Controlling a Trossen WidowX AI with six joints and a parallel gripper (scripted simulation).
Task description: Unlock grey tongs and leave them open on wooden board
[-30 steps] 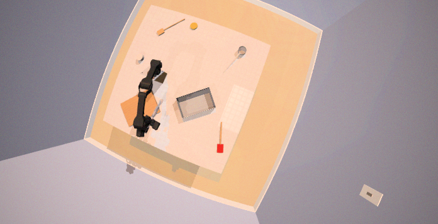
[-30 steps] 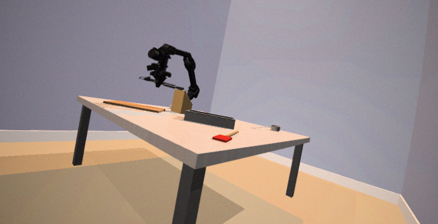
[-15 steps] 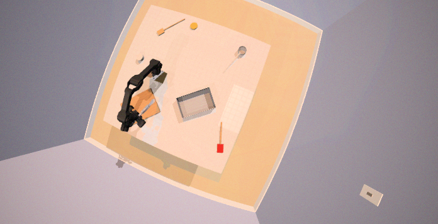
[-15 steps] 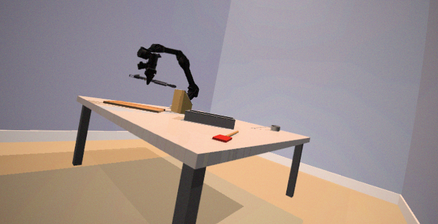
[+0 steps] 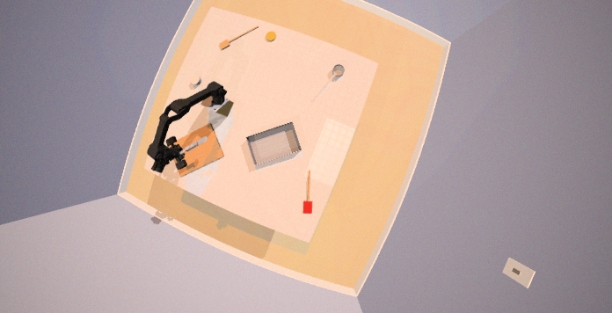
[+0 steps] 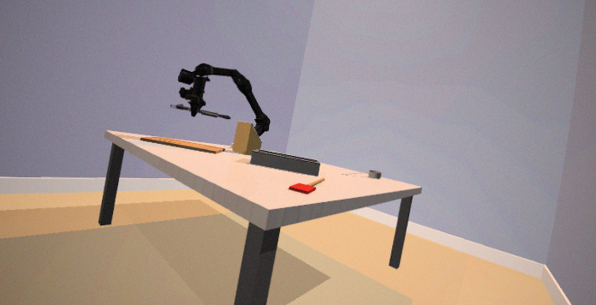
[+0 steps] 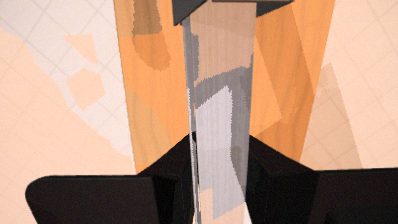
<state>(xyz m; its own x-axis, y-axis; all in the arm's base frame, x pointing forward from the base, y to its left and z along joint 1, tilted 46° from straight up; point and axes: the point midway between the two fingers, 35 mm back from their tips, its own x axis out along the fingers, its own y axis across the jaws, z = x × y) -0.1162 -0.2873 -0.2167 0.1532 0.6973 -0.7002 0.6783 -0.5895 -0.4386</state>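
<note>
Now: gripper tip 1 cm past the wooden board and 15 cm above it. Round my gripper tip: grey roasting tin: 50 cm ahead, 21 cm to the left, 13 cm below; red spatula: 80 cm ahead, 6 cm to the right, 15 cm below; white disc: 16 cm behind, 46 cm to the left, 14 cm below.
</note>
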